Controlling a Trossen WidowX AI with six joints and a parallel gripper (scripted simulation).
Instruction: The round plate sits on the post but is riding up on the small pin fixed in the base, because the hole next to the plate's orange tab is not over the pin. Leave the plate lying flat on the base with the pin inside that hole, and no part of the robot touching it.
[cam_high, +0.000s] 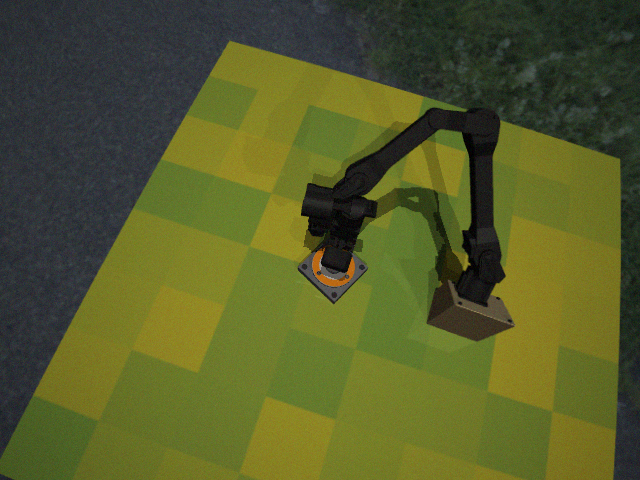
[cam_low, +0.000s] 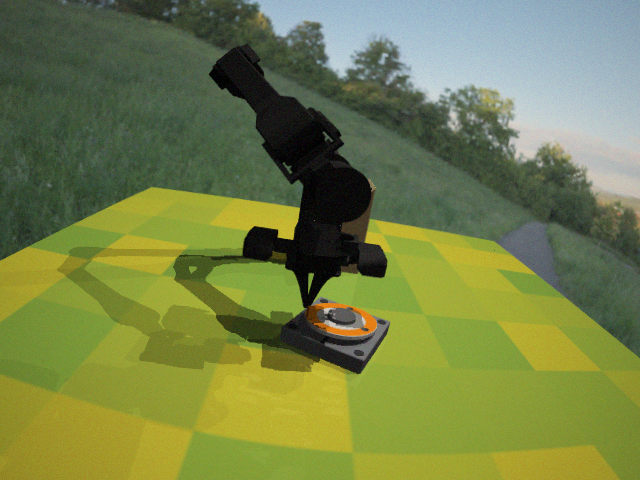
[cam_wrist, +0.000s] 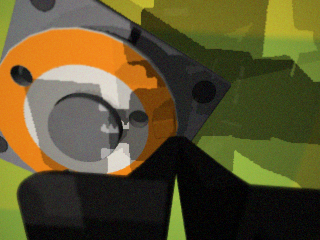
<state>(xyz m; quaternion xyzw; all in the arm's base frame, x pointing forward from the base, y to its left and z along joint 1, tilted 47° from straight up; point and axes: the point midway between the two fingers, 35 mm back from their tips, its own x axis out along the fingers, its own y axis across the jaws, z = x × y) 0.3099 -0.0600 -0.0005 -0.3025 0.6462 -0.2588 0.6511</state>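
Right now the base is 50 mm to the left of my gripper tip and 20 mm below it.
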